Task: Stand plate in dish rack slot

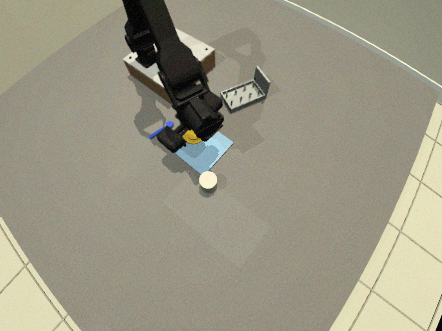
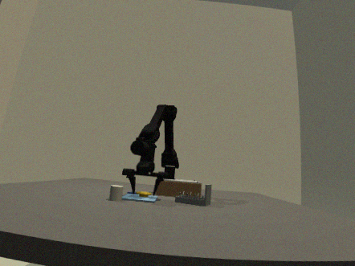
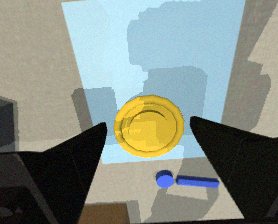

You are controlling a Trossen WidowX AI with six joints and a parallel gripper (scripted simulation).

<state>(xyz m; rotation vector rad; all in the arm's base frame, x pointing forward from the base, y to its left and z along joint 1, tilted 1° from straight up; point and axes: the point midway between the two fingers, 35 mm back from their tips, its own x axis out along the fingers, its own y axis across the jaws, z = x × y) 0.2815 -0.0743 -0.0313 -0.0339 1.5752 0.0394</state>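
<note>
Right now the light blue cloth is 20 mm ahead of my gripper tip, 10 mm to the right of it and 10 mm below it. Also, from my gripper tip: blue spoon (90 mm behind, 40 mm to the right, 10 mm below); yellow plate (right at my gripper tip); cream cup (130 mm ahead, 70 mm to the right, 10 mm above).
</note>
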